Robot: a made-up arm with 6 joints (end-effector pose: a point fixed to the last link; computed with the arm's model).
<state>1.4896 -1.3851 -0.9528 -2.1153 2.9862 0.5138</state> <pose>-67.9 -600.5 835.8 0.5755 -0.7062 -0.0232 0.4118</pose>
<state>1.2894 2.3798 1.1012 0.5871 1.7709 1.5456</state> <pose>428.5 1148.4 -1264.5 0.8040 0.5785 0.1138 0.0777</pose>
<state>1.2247 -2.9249 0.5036 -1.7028 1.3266 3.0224</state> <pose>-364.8 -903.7 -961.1 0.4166 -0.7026 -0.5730 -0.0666</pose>
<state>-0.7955 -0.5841 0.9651 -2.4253 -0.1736 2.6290</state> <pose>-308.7 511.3 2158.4 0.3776 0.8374 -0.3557 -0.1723</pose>
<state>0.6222 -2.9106 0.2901 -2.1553 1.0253 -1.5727</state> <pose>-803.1 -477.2 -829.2 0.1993 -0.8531 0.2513 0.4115</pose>
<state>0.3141 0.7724 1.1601 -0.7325 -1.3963 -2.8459</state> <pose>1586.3 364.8 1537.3 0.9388 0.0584 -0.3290 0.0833</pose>
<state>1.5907 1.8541 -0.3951 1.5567 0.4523 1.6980</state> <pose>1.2 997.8 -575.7 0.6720 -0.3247 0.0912 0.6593</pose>
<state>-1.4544 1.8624 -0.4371 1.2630 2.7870 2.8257</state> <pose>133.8 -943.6 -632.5 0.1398 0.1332 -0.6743 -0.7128</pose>
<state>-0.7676 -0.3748 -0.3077 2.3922 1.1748 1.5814</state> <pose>239.8 -89.8 1786.2 0.7925 -0.3117 -0.5233 0.0321</pose>
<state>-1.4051 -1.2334 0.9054 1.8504 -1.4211 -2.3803</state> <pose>-153.5 1705.5 1349.2 0.3076 0.6767 -0.3009 0.5975</pose>
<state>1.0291 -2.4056 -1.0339 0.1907 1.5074 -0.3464</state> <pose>-303.9 -692.1 50.9 0.1927 0.6134 0.2777 0.7138</pose>
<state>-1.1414 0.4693 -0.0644 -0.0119 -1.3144 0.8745</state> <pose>432.9 -1136.2 1309.1 0.2575 0.0534 -0.4658 0.8449</pose>
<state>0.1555 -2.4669 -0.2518 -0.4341 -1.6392 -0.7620</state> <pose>-1189.4 -300.8 -107.5 0.2661 0.5909 0.6911 -0.3200</pose>
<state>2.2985 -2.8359 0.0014 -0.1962 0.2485 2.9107</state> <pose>770.2 -647.9 -653.8 0.1662 -0.8045 -0.1718 0.5437</pose>
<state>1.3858 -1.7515 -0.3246 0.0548 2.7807 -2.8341</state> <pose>-77.3 -1231.1 862.6 0.6507 -0.3648 -0.0912 0.6597</pose>
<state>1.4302 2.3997 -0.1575 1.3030 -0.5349 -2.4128</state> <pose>59.2 480.2 -1086.6 0.1487 0.0084 -0.2295 -0.9619</pose>
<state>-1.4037 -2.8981 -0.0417 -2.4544 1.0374 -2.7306</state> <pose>-2.0 925.8 -626.1 0.0201 -0.6123 0.7883 0.0570</pose>
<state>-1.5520 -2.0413 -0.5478 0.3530 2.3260 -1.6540</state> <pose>-126.2 1159.8 473.2 0.9482 0.0713 0.0580 -0.3040</pose>
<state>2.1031 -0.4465 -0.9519 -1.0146 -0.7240 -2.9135</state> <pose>126.9 5.9 1198.7 0.7793 0.0832 -0.0221 0.6207</pose>
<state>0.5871 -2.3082 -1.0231 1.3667 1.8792 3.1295</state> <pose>-745.6 -516.8 203.5 0.6545 -0.2177 0.6934 -0.2082</pose>
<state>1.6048 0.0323 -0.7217 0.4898 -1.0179 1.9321</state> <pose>75.2 586.8 1381.5 0.8338 -0.4255 -0.3211 0.1436</pose>
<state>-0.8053 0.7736 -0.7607 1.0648 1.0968 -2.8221</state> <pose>740.7 -853.0 694.6 0.7527 -0.2579 -0.6034 -0.0540</pose>
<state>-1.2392 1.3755 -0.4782 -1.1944 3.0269 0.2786</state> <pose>304.2 -1027.7 -4.6 0.0004 -0.3047 0.8053 0.5086</pose>
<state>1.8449 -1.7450 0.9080 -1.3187 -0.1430 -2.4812</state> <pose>549.4 -1715.8 604.5 0.1495 -0.9395 0.0940 0.2937</pose>
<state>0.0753 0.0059 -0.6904 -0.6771 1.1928 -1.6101</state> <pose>491.7 -54.4 1257.3 0.3142 -0.6755 -0.6503 -0.1484</pose>
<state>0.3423 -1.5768 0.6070 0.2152 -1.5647 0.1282</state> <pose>-1628.9 -655.1 894.8 0.2848 0.7940 0.3120 -0.4371</pose>
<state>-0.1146 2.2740 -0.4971 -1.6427 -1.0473 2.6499</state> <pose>415.9 -59.5 -558.3 0.0780 0.2677 -0.8139 0.5098</pose>
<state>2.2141 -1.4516 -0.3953 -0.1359 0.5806 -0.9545</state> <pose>691.8 -732.3 1112.4 0.0443 0.1614 -0.9106 -0.3778</pose>
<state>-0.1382 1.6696 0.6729 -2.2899 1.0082 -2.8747</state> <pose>1639.5 -98.1 -375.5 0.1232 -0.3531 0.0517 -0.9260</pose>
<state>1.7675 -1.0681 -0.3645 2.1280 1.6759 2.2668</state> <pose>55.3 -682.4 1597.1 0.2898 -0.5938 0.5227 -0.5387</pose>
